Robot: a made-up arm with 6 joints.
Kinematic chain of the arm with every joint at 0, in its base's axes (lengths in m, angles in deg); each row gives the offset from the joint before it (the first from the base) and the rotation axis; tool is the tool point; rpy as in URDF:
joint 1: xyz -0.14 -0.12 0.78 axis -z
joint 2: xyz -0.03 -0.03 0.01 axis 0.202 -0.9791 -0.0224
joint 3: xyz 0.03 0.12 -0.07 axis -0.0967 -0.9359 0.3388
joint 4: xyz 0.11 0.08 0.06 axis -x
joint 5: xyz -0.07 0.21 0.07 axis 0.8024 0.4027 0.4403
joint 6: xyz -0.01 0 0.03 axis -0.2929 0.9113 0.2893
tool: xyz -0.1 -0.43 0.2 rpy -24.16 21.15 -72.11
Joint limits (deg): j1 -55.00..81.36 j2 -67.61..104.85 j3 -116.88..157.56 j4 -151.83..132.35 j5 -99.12..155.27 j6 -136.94..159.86
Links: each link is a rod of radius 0.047 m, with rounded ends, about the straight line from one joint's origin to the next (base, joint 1, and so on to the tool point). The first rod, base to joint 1, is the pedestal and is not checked.
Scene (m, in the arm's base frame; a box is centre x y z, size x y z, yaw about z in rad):
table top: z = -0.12
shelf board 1: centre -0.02 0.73 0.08 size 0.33 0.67 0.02 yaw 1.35
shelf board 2: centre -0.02 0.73 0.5 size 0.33 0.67 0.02 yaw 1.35
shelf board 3: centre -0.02 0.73 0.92 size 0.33 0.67 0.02 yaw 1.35
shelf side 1: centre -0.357 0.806 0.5 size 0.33 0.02 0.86 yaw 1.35
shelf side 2: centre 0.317 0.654 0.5 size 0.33 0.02 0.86 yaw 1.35
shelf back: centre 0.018 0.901 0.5 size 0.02 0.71 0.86 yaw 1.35
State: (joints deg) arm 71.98 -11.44 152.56 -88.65 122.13 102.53
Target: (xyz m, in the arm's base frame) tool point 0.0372 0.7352 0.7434
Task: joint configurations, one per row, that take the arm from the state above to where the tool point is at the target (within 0.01 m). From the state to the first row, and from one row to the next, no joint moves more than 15 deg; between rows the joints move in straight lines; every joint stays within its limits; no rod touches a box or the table.
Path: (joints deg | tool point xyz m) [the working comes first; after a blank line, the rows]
Joints at the target: 81.36 -48.98 137.20 -41.85 138.72 103.73
Straight joint move there: touches shelf board 2.

1: 69.33 -6.24 154.23 -88.22 110.68 95.74 | -0.3193 0.4796 0.3628
2: 66.68 -1.04 155.89 -87.79 99.23 88.96 | -0.2312 0.4682 0.3665
3: 64.03 4.15 157.56 -87.36 87.78 82.17 | -0.1601 0.4517 0.4024
4: 62.24 4.63 157.56 -73.44 80.77 72.83 | -0.0560 0.4632 0.4987
5: 60.45 5.11 157.56 -59.52 73.76 63.49 | -0.0150 0.4439 0.6242
6: 58.66 5.59 157.56 -45.61 66.76 54.15 | -0.0391 0.3950 0.7434
7: 63.20 -5.32 153.49 -44.86 81.15 64.07 | 0.0652 0.4661 0.6926
8: 67.74 -16.24 149.42 -44.10 95.54 73.98 | 0.1230 0.5315 0.6359
9: 72.28 -27.15 145.35 -43.35 109.93 83.90 | 0.1282 0.6039 0.6067
10: 76.82 -38.07 141.27 -42.60 124.33 93.81 | 0.0926 0.6795 0.6375
11: 81.36 -48.98 137.20 -41.85 138.72 103.73 | 0.0372 0.7352 0.7434

